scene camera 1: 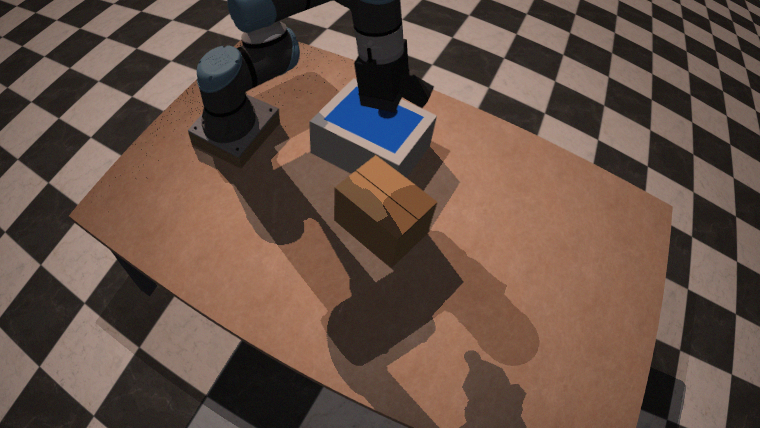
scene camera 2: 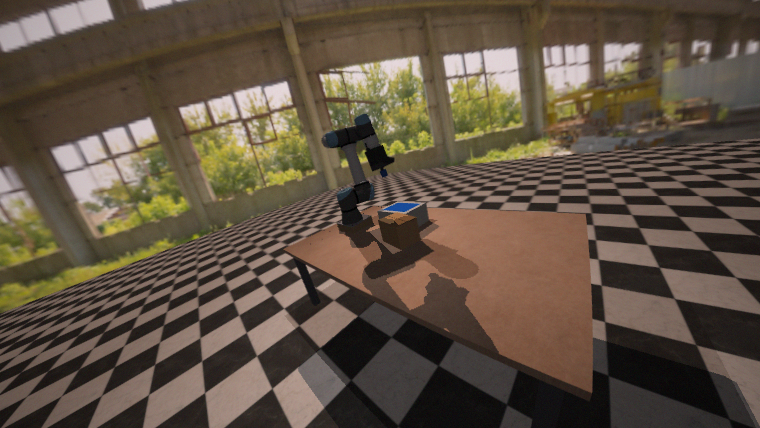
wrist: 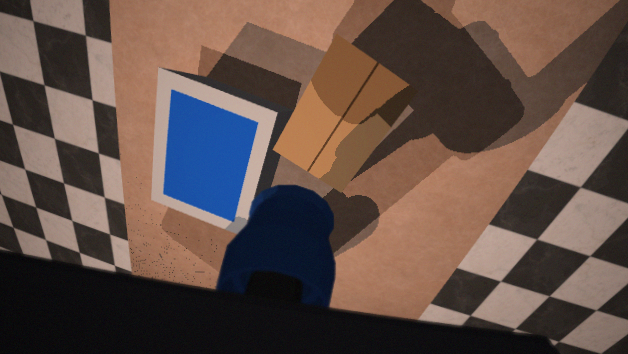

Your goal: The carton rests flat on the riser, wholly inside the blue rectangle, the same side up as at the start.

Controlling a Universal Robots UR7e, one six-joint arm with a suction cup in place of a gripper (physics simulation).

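Places are measured from the arm's base along level axes (x ahead, y left, z up), in centimetres.
Where they show: hand, tool point: (scene camera 1: 387,111) (scene camera 2: 385,176) (wrist: 291,221); arm's base, link origin: (scene camera 1: 228,120) (scene camera 2: 352,219).
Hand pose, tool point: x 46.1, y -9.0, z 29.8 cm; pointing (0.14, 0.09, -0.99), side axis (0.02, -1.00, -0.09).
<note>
Things, the pixels of their top centre, and the offset from my tool point. Level surfaces: height alone.
- brown carton, top centre: (wrist: 339,122) (scene camera 1: 386,194) (scene camera 2: 396,218) dx +2.5, dy -1.4, dz -22.8 cm
- blue rectangle, top centre: (wrist: 205,162) (scene camera 1: 374,117) (scene camera 2: 401,206) dx -8.7, dy +20.0, dz -23.8 cm
- grey riser, top centre: (wrist: 205,162) (scene camera 1: 374,117) (scene camera 2: 401,206) dx -8.7, dy +20.0, dz -23.8 cm
- brown table, surface height: dz -35.8 cm
The brown carton (scene camera 1: 377,180) (scene camera 2: 399,231) (wrist: 320,110) sits flat on the table beside the riser, its seamed side up. It is outside the blue rectangle (scene camera 1: 361,124) (scene camera 2: 402,207) (wrist: 210,155), which covers most of the top of the grey riser (scene camera 1: 335,146) (scene camera 2: 420,215) (wrist: 161,135) inside a pale rim. I cannot tell whether carton and riser touch. The top of the riser bears no carton. My gripper, a blue suction cup (scene camera 1: 388,113) (scene camera 2: 383,172) (wrist: 292,215), is open and holds nothing. It hangs well above the table, apart from the carton. The carton's underside is hidden.
The robot's base plate (scene camera 1: 268,119) stands on the brown table (scene camera 1: 558,228) (scene camera 2: 531,265), to the left of the riser in scene camera 1. The arm reaches over from the base. Dark shadows of arm and carton lie across the table. The checkered floor surrounds it.
</note>
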